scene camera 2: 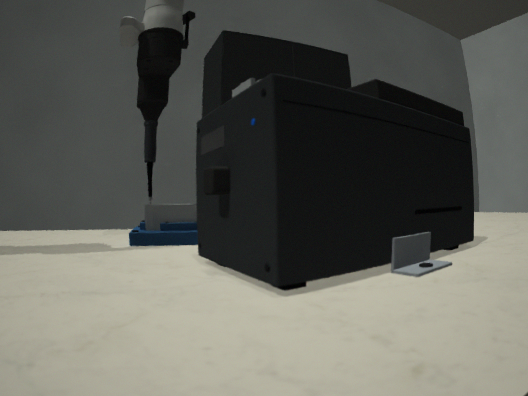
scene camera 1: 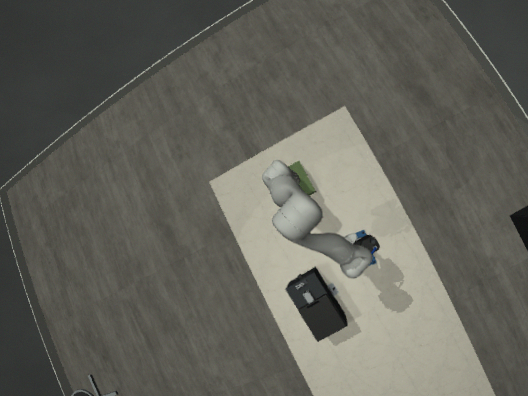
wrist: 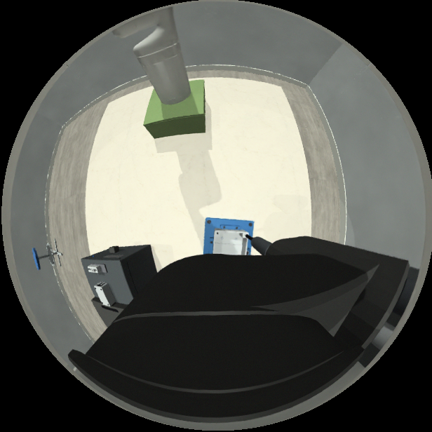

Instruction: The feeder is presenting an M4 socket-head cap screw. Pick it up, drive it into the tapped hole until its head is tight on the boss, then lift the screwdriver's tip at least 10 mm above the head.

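My screwdriver (scene camera 2: 150, 195) (wrist: 247, 236) points down, its bit tip over one corner of the pale housing (scene camera 2: 172, 212) (wrist: 227, 242). A tiny light screw (scene camera 2: 150, 200) shows in line under the tip, between the bit and the housing's top; it looks upright and on the bit. The bit stands clearly above the housing's top edge. The tapped hole and the screw's lower end are too small or hidden to see. The housing sits on a blue fixture plate (scene camera 1: 361, 233) (scene camera 2: 165, 238) (wrist: 229, 221). The black feeder (scene camera 1: 330, 320) (scene camera 2: 360, 175) (wrist: 139, 272) stands apart from the tool.
A green block (scene camera 1: 306, 182) (wrist: 187, 124) stands by the arm's base. A small grey bracket (scene camera 2: 411, 254) is on the table beside the feeder in scene camera 2. The arm's dark tool body covers much of the wrist view's lower half.
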